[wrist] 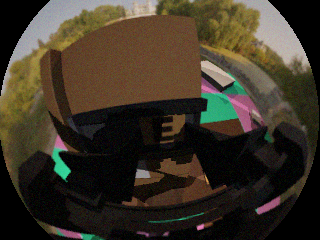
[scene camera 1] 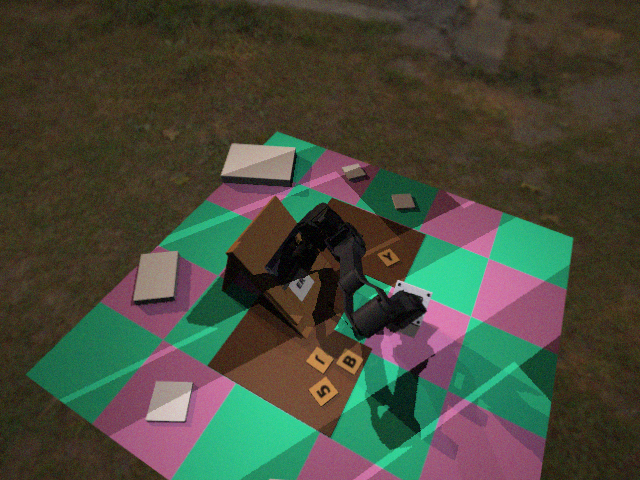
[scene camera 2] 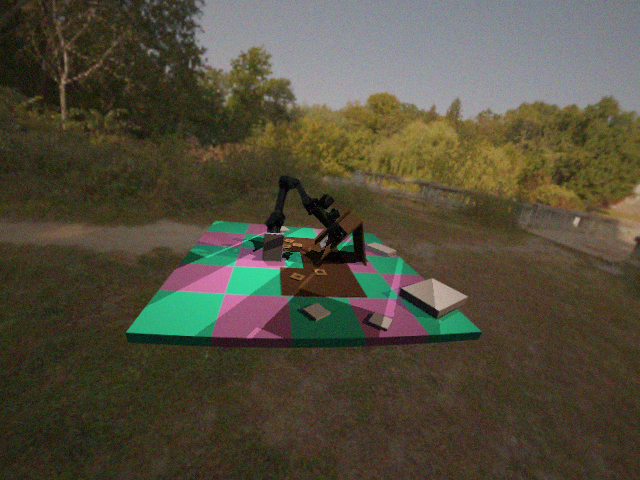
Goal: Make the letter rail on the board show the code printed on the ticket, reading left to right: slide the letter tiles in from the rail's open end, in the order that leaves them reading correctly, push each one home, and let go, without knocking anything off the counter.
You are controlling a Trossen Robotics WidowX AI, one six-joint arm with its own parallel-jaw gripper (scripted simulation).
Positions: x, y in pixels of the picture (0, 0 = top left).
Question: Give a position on a brown sloped board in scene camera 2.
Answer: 348, 223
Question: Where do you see a brown sloped board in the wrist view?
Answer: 96, 90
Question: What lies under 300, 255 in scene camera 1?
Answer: The gripper.
